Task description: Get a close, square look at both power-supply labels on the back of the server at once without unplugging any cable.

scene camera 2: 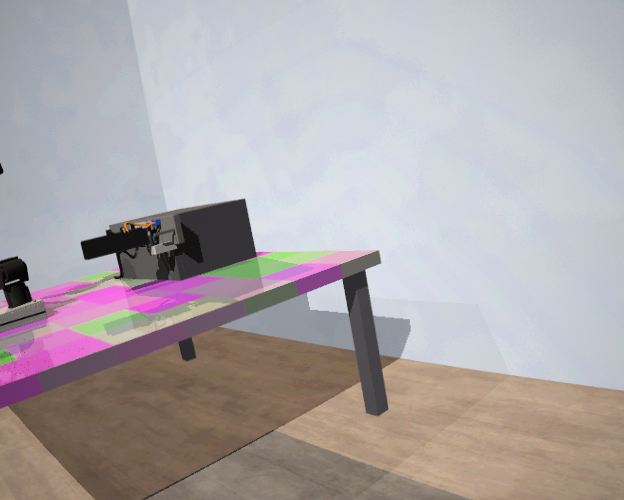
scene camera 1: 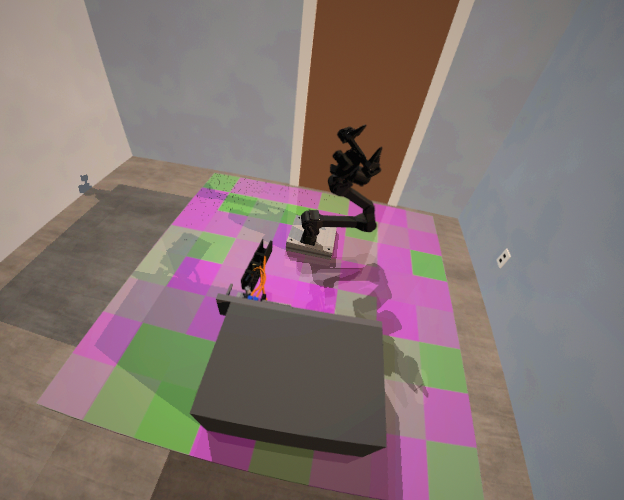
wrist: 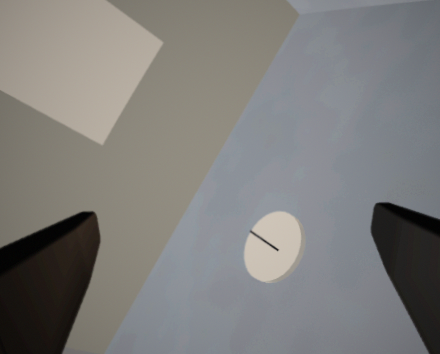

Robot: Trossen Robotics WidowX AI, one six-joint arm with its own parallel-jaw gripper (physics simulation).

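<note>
The server, a dark grey box, stands on the table. Its back faces the arm's base. A black rail-like piece sticks out from one side of the back, with orange cables and blue plugs beside it. The two power-supply labels cannot be made out in the scene views and do not show in the wrist view. My gripper is open and empty, raised high above the table, beyond the base from the server. The wrist camera faces the upper wall and ceiling.
The arm's pale base is on the checkered table. A brown door is behind the arm. A wall socket is at the right. A white disc is on the wall, near a pale ceiling panel.
</note>
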